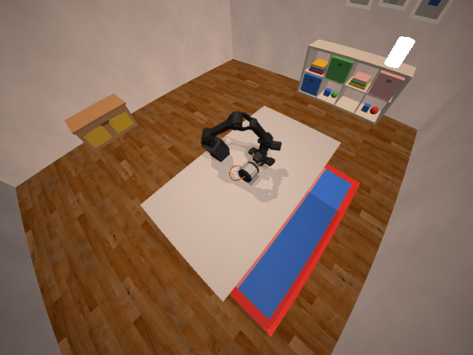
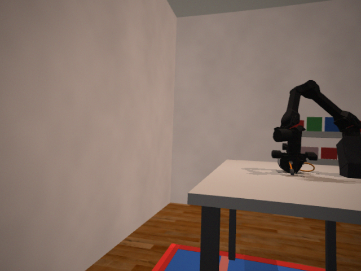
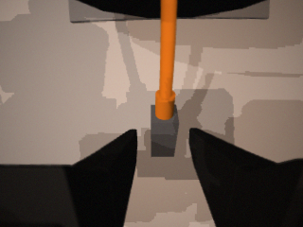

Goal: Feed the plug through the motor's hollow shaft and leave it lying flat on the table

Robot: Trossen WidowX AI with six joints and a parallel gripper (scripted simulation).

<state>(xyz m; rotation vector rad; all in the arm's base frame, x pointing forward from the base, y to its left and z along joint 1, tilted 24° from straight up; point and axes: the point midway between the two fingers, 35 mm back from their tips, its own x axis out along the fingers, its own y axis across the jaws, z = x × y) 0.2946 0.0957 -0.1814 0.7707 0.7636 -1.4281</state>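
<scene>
Now: the grey plug 1 cm to the right of my hand and 3 cm below it.
</scene>
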